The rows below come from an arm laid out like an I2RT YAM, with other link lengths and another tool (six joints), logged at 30 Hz.
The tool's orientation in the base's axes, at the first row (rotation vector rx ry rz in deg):
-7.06, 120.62, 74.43
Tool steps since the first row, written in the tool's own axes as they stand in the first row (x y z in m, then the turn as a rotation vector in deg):
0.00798, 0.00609, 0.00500, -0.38, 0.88, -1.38
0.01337, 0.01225, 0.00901, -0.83, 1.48, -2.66
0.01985, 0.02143, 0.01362, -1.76, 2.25, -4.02
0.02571, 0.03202, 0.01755, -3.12, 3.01, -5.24
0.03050, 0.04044, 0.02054, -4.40, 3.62, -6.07
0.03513, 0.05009, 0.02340, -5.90, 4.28, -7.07
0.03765, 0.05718, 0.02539, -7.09, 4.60, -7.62
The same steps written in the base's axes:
-0.00629, 0.00918, -0.00137, -0.71, -0.79, 1.30
-0.01105, 0.01694, -0.00091, -1.21, -1.66, 2.39
-0.01758, 0.02699, 0.00106, -1.44, -2.63, 3.92
-0.02452, 0.03703, 0.00466, -1.26, -3.59, 5.64
-0.03020, 0.04494, 0.00749, -0.90, -4.29, 7.08
-0.03631, 0.05332, 0.01140, -0.47, -5.16, 8.74
-0.04016, 0.05916, 0.01480, 0.07, -5.74, 9.82

